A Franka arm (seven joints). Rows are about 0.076 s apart.
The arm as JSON. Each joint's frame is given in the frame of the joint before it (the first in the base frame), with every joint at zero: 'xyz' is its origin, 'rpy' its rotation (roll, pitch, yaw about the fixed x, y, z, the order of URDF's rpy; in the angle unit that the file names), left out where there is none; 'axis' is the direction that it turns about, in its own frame. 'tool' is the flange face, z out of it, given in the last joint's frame.
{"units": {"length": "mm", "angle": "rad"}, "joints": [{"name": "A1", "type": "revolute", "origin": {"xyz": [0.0, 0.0, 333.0]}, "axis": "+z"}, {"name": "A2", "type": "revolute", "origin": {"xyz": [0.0, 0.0, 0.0]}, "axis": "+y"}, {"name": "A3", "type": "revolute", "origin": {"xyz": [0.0, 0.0, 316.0]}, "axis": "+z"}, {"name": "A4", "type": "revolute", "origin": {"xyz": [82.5, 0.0, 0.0]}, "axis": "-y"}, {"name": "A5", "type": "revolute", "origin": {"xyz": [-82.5, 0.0, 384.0]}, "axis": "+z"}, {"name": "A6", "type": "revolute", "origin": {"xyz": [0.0, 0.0, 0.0]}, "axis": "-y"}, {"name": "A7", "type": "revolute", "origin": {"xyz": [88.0, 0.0, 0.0]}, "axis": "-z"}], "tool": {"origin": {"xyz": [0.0, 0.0, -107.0], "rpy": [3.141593, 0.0, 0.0]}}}
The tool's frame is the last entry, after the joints.
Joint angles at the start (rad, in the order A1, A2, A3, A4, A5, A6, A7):
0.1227 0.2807 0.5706 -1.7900 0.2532 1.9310 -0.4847
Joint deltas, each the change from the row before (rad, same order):
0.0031 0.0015 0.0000 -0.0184 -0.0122 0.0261 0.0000
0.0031 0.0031 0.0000 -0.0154 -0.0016 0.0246 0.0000
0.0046 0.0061 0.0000 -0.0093 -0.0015 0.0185 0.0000
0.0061 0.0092 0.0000 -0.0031 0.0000 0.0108 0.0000
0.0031 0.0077 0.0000 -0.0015 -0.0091 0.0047 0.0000
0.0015 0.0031 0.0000 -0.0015 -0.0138 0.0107 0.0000
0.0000 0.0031 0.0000 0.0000 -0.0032 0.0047 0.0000
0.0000 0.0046 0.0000 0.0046 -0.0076 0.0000 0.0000
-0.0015 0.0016 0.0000 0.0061 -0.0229 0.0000 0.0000
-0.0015 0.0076 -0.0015 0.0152 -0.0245 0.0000 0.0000
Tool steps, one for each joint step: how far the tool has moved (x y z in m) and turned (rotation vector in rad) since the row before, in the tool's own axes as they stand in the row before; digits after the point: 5 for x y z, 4 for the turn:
-0.00092 0.00145 0.00759 -0.0139 -0.0007 -0.0027
-0.00022 0.00085 0.00707 -0.0044 0.0044 0.0007
0.00071 0.00022 0.00652 -0.0012 0.0023 -0.0012
0.00162 -0.00050 0.00615 0.0038 -0.0005 -0.0025
0.00048 0.00086 0.00459 -0.0026 -0.0064 -0.0044
0.00062 0.00116 0.00154 -0.0129 0.0001 -0.0063
0.00033 0.00108 0.00106 -0.0023 0.0011 -0.0006
0.00079 0.00137 0.00009 -0.0041 -0.0015 -0.0030
0.00040 0.00230 -0.00237 -0.0193 -0.0044 -0.0094
0.00190 0.00461 -0.00377 -0.0198 0.0000 -0.0085

